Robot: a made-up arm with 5 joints.
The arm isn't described. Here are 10 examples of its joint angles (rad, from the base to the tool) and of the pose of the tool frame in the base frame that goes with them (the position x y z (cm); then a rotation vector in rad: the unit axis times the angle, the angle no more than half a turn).
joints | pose
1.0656 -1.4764 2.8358 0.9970 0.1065 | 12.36 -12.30 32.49 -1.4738 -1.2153 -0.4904
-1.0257 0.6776 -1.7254 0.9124 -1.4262 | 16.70 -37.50 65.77 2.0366 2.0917 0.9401
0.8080 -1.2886 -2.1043 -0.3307 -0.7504 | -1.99 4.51 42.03 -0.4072 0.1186 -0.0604
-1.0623 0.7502 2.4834 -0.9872 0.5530 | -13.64 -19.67 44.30 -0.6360 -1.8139 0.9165
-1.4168 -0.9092 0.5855 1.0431 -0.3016 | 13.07 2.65 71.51 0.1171 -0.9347 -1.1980
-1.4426 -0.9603 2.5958 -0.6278 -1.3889 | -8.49 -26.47 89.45 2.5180 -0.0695 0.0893
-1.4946 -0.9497 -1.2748 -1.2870 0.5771 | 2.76 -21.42 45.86 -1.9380 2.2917 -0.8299
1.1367 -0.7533 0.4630 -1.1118 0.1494 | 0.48 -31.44 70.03 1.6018 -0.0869 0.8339
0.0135 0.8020 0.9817 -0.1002 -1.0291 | -5.61 -11.70 82.80 1.6613 -2.2121 -1.4191
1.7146 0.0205 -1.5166 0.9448 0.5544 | 21.09 1.70 61.86 0.0014 1.8598 -0.7698
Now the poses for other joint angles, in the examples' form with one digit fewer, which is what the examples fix.
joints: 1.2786 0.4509 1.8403 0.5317 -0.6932
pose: -21.8 -21.0 60.0 -1.239 0.513 1.184
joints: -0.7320 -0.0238 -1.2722 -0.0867 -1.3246
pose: 24.2 -21.8 48.3 -0.763 -1.143 -1.272
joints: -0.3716 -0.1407 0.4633 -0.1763 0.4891
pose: 6.5 -7.0 80.3 0.347 0.125 -0.614
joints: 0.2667 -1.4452 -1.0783 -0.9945 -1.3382
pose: -6.4 3.0 58.6 0.405 0.522 0.103
